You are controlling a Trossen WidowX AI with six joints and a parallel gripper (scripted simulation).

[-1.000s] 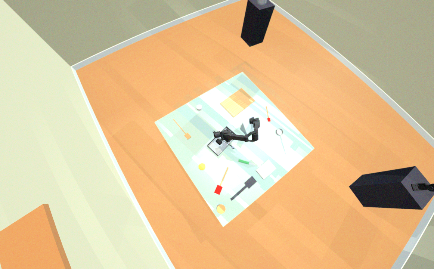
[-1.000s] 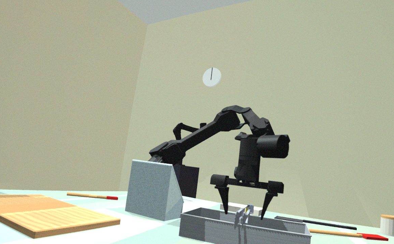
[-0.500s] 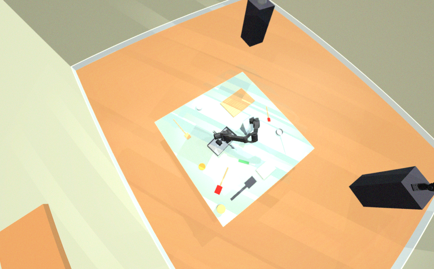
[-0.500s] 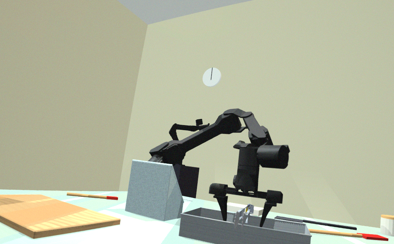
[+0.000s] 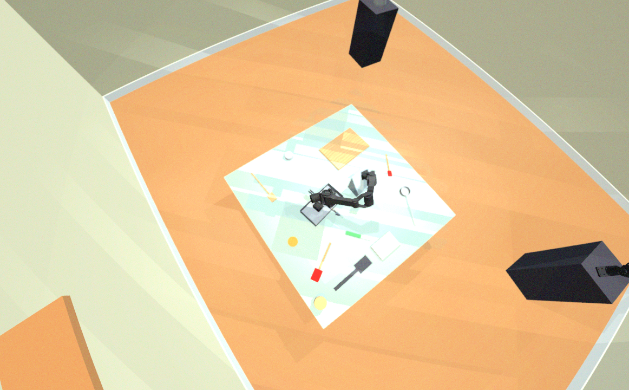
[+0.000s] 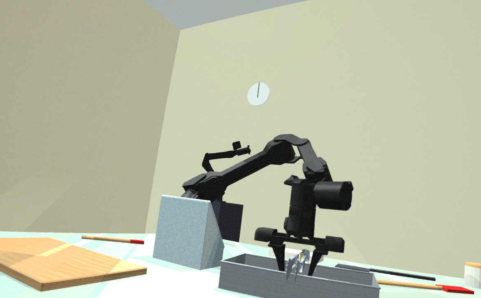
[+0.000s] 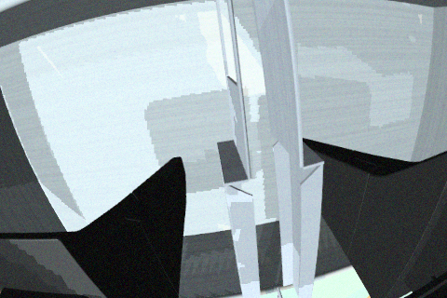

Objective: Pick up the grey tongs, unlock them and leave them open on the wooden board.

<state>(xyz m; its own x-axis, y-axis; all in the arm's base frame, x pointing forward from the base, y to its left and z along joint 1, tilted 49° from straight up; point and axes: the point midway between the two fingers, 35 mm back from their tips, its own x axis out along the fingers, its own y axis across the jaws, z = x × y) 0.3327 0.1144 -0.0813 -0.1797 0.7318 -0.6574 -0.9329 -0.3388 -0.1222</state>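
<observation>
My gripper tip is now 1 cm short of the grey roasting tin. The rest, counted from my gripper tip: red-tipped spatula (24 cm ahead, 37 cm to the left, 2 cm below); yellow disc (33 cm ahead, 13 cm to the left, 2 cm below); dark spatula (6 cm ahead, 52 cm to the left, 2 cm below).
</observation>
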